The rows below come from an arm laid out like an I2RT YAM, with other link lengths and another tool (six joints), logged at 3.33 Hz.
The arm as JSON. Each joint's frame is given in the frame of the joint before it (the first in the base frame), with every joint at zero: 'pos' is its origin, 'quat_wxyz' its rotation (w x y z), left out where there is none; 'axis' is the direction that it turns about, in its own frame. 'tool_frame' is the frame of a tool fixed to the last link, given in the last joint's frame.
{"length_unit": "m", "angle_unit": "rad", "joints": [
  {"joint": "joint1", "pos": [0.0, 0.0, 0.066], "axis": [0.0, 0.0, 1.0]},
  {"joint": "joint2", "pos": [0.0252, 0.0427, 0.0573], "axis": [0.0, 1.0, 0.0]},
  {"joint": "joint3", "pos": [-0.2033, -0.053, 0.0], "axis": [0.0, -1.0, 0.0]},
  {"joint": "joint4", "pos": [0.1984, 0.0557, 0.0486], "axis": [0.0, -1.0, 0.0]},
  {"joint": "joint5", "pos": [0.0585, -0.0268, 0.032], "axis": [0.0, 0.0, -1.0]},
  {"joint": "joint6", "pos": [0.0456, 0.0, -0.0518], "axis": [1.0, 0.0, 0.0]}
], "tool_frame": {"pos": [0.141, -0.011, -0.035], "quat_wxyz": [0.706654, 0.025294, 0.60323, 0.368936]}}
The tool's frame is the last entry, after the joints.
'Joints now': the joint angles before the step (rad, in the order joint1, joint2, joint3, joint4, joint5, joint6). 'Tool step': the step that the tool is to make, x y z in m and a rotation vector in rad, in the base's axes. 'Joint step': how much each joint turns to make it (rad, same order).
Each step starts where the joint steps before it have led.
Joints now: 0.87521 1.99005 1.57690 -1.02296 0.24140 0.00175
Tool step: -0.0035 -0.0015 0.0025 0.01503 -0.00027 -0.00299
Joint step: -0.00006 -0.03274 -0.02957 0.00752 -0.00892 0.00433
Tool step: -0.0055 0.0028 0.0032 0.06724 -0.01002 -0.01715
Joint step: -0.00193 -0.07602 -0.07387 0.05123 -0.03232 0.02157
